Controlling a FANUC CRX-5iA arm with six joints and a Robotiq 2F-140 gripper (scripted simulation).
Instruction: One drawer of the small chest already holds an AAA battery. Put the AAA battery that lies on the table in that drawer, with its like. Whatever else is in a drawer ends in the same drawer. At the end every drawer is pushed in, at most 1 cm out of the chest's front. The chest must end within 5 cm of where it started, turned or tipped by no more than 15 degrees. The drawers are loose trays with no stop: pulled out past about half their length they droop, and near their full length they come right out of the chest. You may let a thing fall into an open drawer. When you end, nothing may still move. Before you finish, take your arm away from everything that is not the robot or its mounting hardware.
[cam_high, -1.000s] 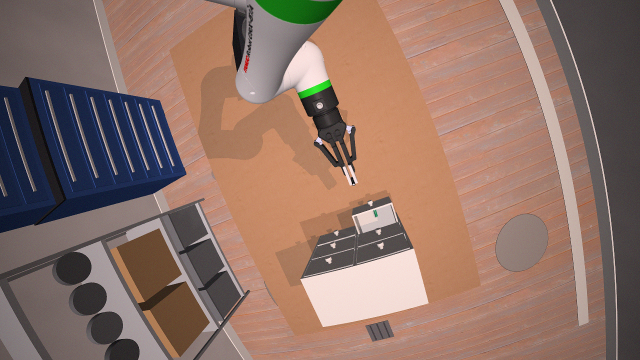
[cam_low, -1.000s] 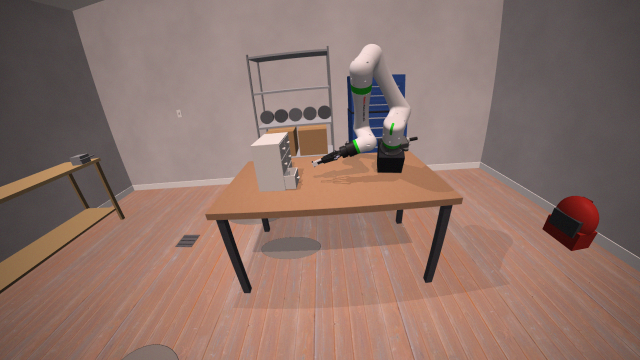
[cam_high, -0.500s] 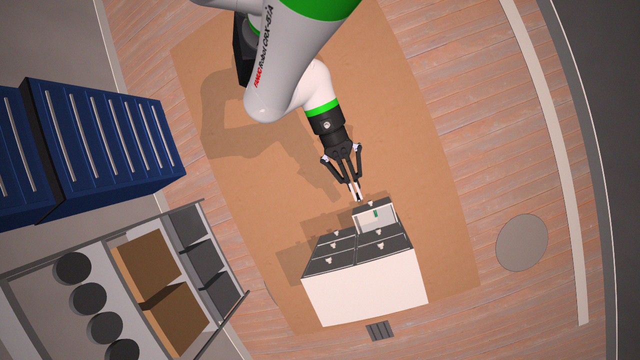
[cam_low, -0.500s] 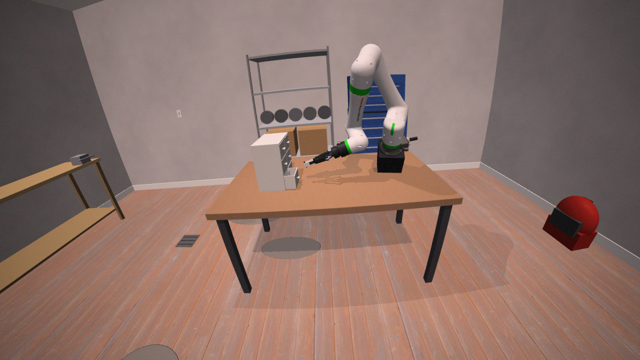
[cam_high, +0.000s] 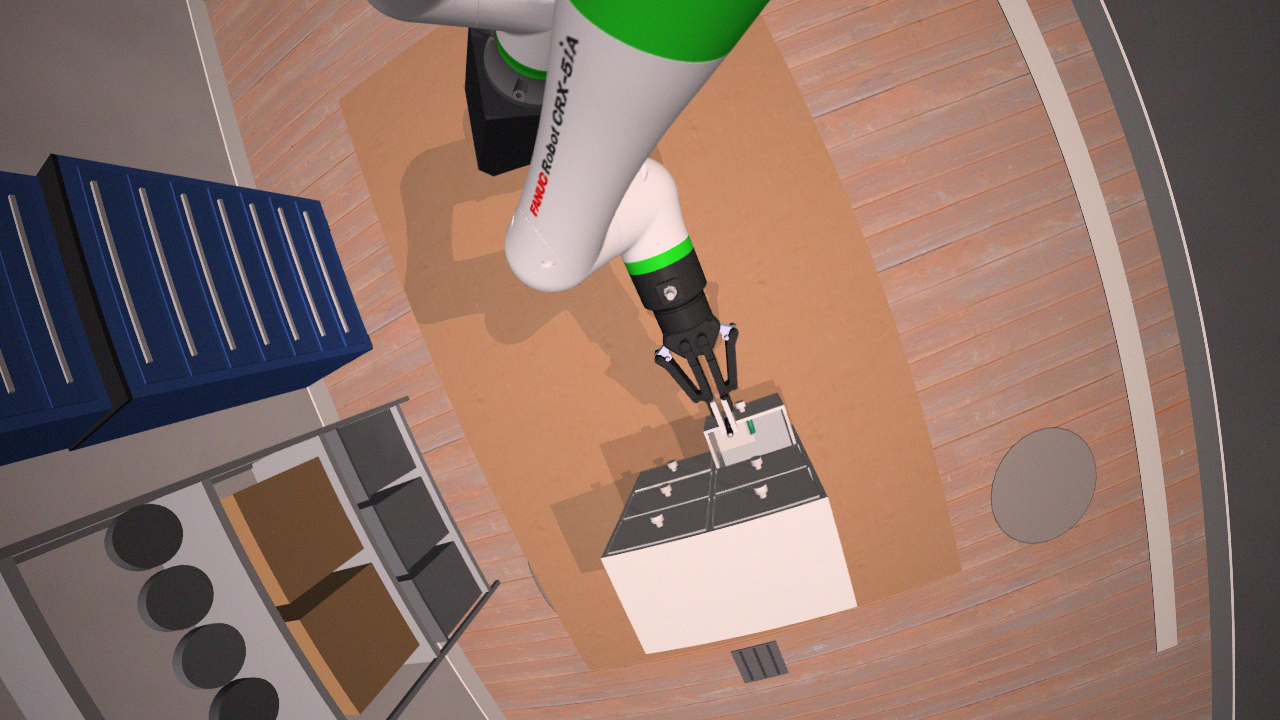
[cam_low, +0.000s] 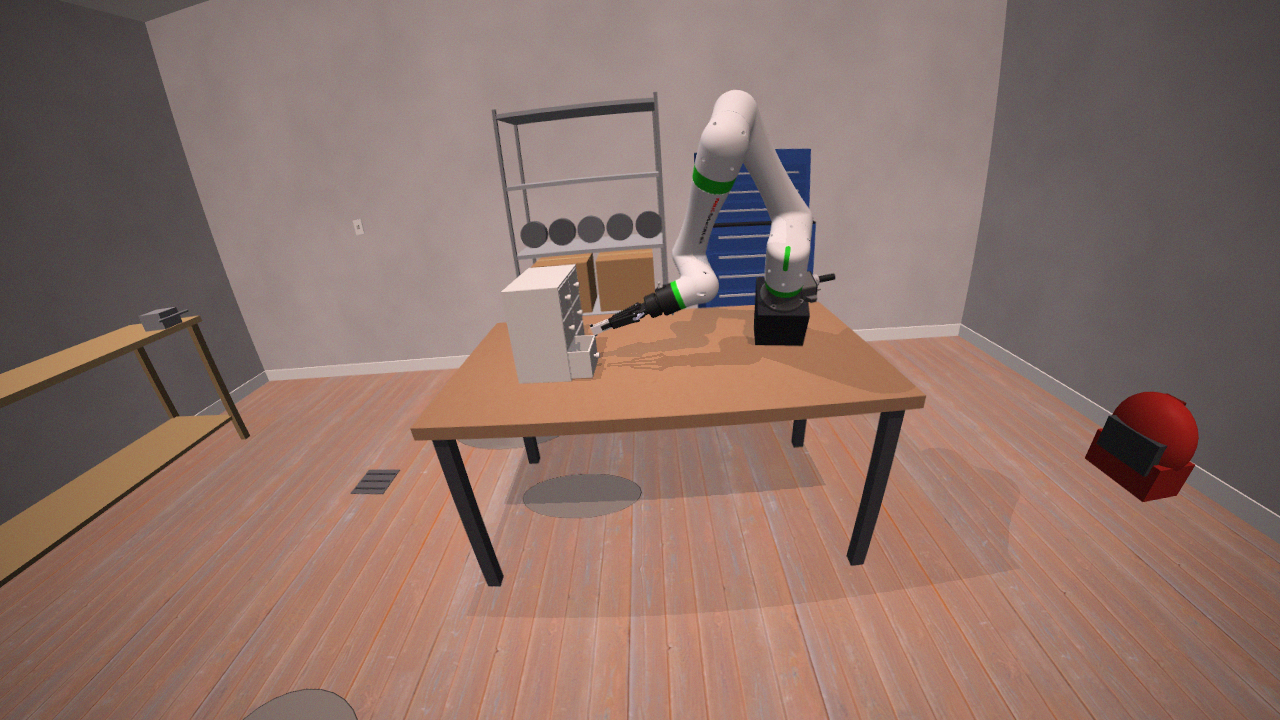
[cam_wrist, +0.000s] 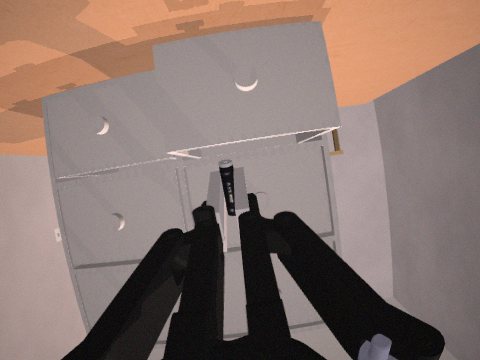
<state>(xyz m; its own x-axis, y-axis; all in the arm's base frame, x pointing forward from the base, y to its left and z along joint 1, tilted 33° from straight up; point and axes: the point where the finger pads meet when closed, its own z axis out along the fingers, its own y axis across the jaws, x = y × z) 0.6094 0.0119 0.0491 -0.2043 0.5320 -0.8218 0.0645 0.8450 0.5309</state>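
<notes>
Now: the green battery 70 mm ahead of my hand, 20 mm to the left of it and 130 mm below it. Round my hand: AAA battery (30 mm ahead, 10 mm below).
</notes>
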